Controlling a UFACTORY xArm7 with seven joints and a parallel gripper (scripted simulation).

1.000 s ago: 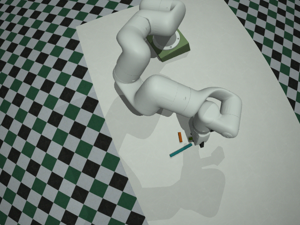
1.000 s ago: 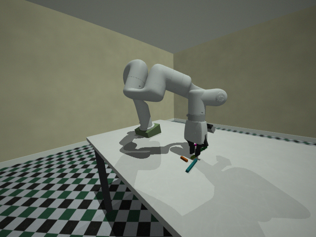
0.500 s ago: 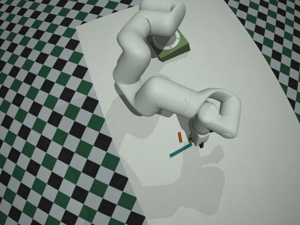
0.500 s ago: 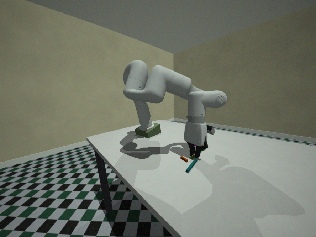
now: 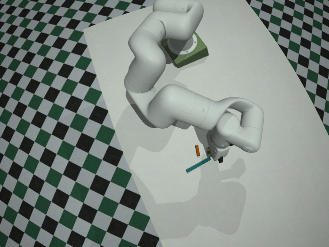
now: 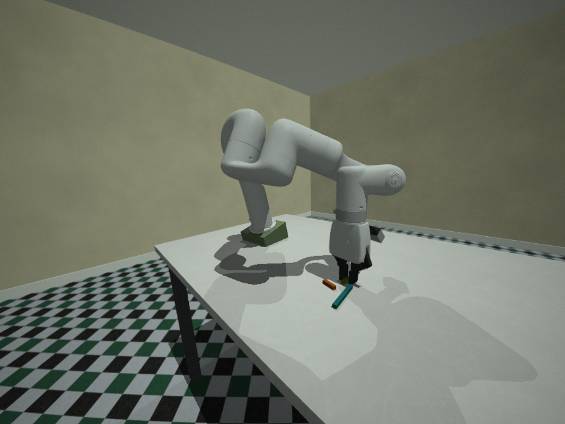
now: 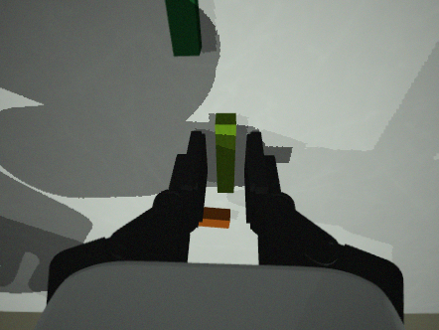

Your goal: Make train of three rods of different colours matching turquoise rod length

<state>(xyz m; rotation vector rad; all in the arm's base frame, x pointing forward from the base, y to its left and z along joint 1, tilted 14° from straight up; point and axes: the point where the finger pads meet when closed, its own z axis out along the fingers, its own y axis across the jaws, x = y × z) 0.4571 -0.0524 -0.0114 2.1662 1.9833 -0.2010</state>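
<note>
Now: the lime rod 2 cm below my hand. Round my hand: green rod: 10 cm to the left, 2 cm below, 1 cm behind; then orange rod: 6 cm to the right, 2 cm below, 2 cm behind; then turquoise rod: 7 cm to the right, 3 cm ahead, 2 cm below.
</note>
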